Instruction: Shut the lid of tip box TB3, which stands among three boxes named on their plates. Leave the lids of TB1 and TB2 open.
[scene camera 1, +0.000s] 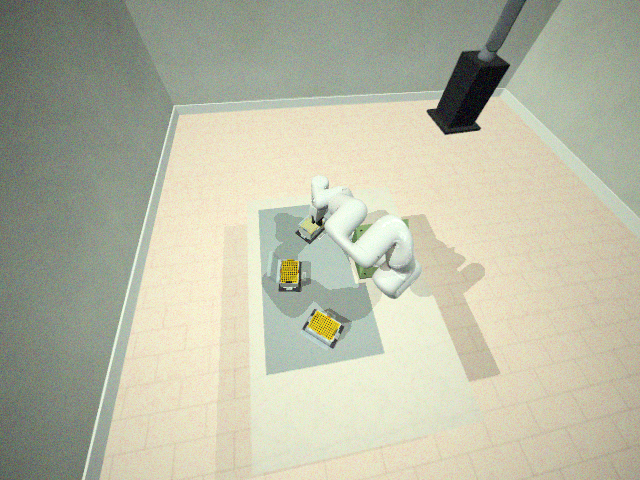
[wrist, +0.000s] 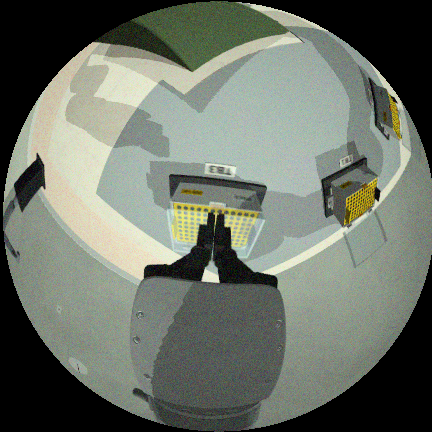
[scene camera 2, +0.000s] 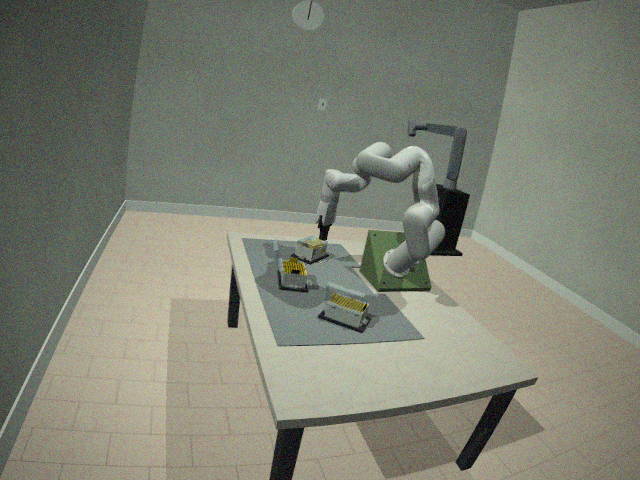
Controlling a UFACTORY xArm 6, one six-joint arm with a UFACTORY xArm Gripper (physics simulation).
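Places are measured from the arm's base along level axes (x ahead, y left, z up), in millimetres.
Pixels of known places: gripper, fingertip midpoint: (scene camera 1: pixel 319 224) (wrist: pixel 214 222) (scene camera 2: pixel 322 239); arm's base at its link origin: (scene camera 2: pixel 396 263).
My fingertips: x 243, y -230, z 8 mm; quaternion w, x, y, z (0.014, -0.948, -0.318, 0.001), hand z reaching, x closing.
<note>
For each thing: its top centre in the pictures, then the offset to it from my fingertips. "spot": a spot on its surface instead. Level surfaces: height alone.
- Tip box TB3 at its top centre: (wrist: pixel 213 232) (scene camera 2: pixel 315 241) (scene camera 1: pixel 313 222) dx +22, dy -27, dz -18 mm
- Box TB1 at its top centre: (wrist: pixel 364 199) (scene camera 2: pixel 297 266) (scene camera 1: pixel 292 270) dx +181, dy +214, dz -29 mm
- third box at a spot on its surface: (scene camera 2: pixel 346 311) spot: dx +129, dy +541, dz -33 mm
- grey mat at its surface level: dz -95 mm
- pale table at its surface level: dz -98 mm
Tip box TB3 (scene camera 1: pixel 308 227) (scene camera 2: pixel 310 252) (wrist: pixel 225 196) stands on the grey mat, its name plate (wrist: pixel 220 169) readable in the wrist view. Its clear lid (wrist: pixel 256 234) lies over the yellow rack; whether a small gap remains at the latch side I cannot tell. My gripper (scene camera 1: pixel 316 222) (scene camera 2: pixel 323 237) (wrist: pixel 214 222) is shut and empty, its tips at the lid's latch-side edge, hiding part of the rack; contact is unclear. Box TB1 (scene camera 1: pixel 290 271) (scene camera 2: pixel 293 281) (wrist: pixel 345 192) has its clear lid standing open. The third box (scene camera 1: pixel 323 325) (scene camera 2: pixel 346 313) (wrist: pixel 395 117) also has its lid open; its plate is unreadable.
The grey mat (scene camera 1: pixel 289 341) (scene camera 2: pixel 310 330) (wrist: pixel 280 110) lies on the pale table (scene camera 1: pixel 330 413) (scene camera 2: pixel 361 382). The green arm base (scene camera 1: pixel 364 271) (scene camera 2: pixel 372 268) (wrist: pixel 210 30) stands beside the mat. A black pedestal (scene camera 1: pixel 467 87) (scene camera 2: pixel 455 217) with another arm stands beyond the table.
</note>
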